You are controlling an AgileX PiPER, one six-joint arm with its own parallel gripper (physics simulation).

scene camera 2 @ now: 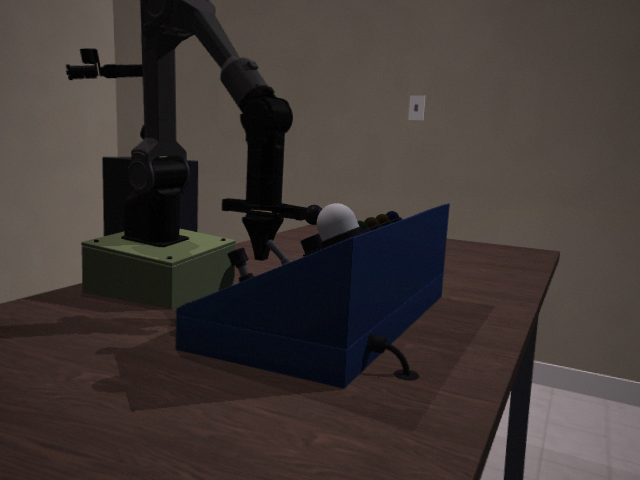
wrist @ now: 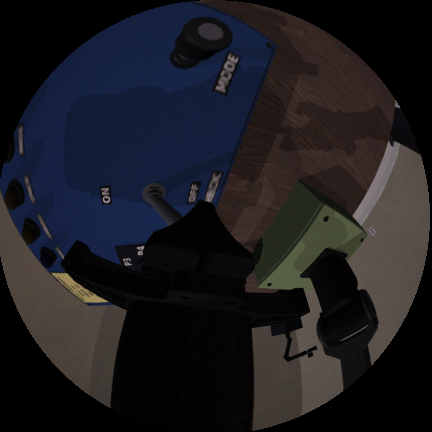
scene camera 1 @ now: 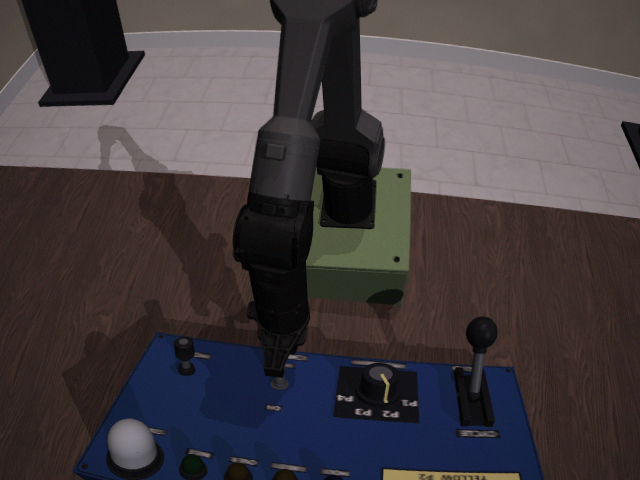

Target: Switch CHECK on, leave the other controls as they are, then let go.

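The CHECK toggle (scene camera 1: 279, 383) (scene camera 2: 278, 252) (wrist: 162, 207) is a thin grey lever on the sloped blue panel (scene camera 1: 232, 434) (scene camera 2: 398, 273) (wrist: 115, 125). In scene view 2 it leans toward the arm, the OFF side. The ON label (scene camera 1: 273, 408) (wrist: 105, 195) and the OFF label (wrist: 193, 192) lie on opposite sides of its base. My gripper (scene camera 1: 273, 372) (scene camera 2: 261, 257) (wrist: 202, 209) is shut and empty. Its tips are on the OFF side, right by the lever; contact is unclear. The fingers hide the lever's upper end in the wrist view and partly cover the CHECK label (wrist: 214, 186).
The black MODE knob (scene camera 1: 184, 349) (scene camera 2: 238, 256) (wrist: 205, 37) stands at one side. The rotary selector (scene camera 1: 379, 382) and ball-topped CYCLE lever (scene camera 1: 481, 333) (scene camera 2: 313, 213) stand at the other. A white dome (scene camera 1: 130, 441) (scene camera 2: 336, 222) and small coloured lamps line the high edge.
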